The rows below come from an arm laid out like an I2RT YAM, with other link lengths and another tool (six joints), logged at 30 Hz.
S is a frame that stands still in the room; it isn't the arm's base.
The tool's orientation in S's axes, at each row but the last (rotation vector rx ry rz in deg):
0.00 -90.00 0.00
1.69 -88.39 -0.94
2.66 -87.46 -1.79
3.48 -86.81 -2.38
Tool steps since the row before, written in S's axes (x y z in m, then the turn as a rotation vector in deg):
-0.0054 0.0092 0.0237 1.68 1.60 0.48
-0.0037 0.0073 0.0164 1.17 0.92 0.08
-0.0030 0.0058 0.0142 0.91 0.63 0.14
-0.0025 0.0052 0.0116 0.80 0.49 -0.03
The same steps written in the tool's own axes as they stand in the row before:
0.0237 0.0092 0.0054 0.48 1.60 -1.68
0.0161 0.0078 0.0041 0.09 0.91 -1.18
0.0137 0.0065 0.0036 0.15 0.63 -0.91
0.0111 0.0060 0.0031 -0.02 0.48 -0.81

